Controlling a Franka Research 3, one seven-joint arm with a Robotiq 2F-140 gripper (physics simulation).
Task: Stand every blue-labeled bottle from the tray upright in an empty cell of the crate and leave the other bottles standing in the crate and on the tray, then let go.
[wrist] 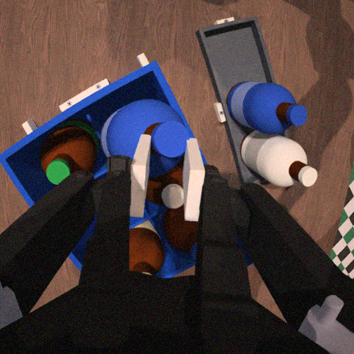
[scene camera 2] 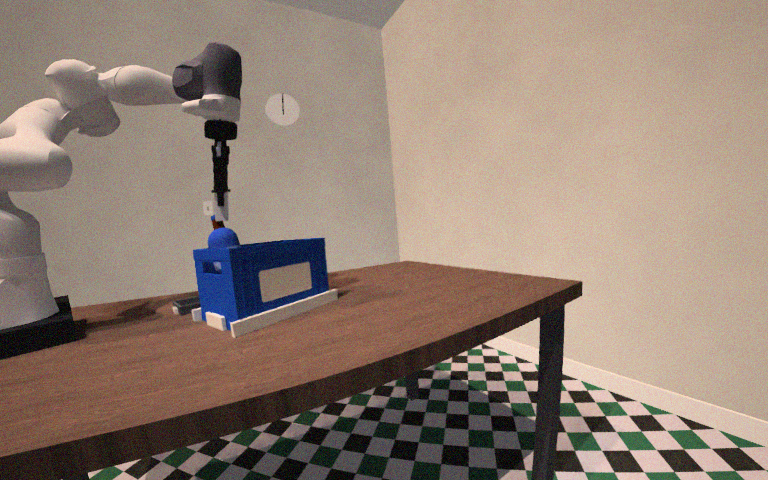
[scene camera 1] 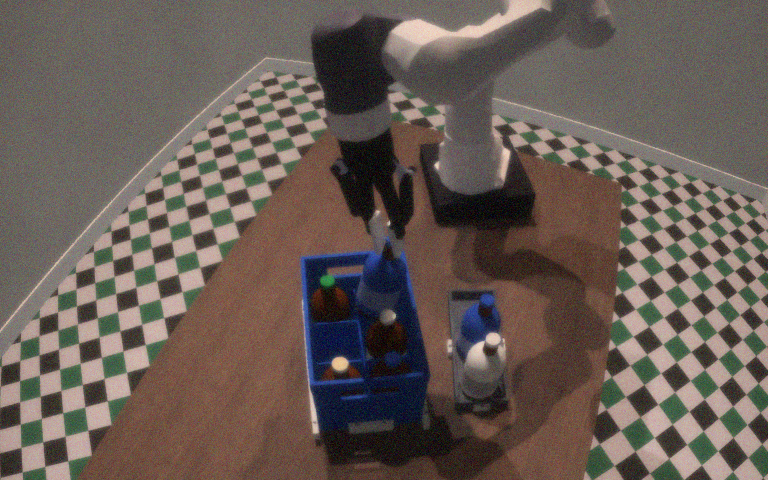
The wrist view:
my gripper: 166, 155
blue-labeled bottle: 119, 134
blue-labeled bottle: 270, 108
white-capped bottle: 167, 189
white bottle: 281, 161
green-capped bottle: 73, 146
cream-capped bottle: 146, 254
blue-capped bottle: 182, 235
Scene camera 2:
my gripper: 222, 220
blue-labeled bottle: 221, 238
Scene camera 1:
my gripper: 390, 250
blue-labeled bottle: 381, 282
blue-labeled bottle: 479, 320
white-capped bottle: 385, 335
white bottle: 485, 362
green-capped bottle: 329, 303
cream-capped bottle: 340, 370
blue-capped bottle: 392, 365
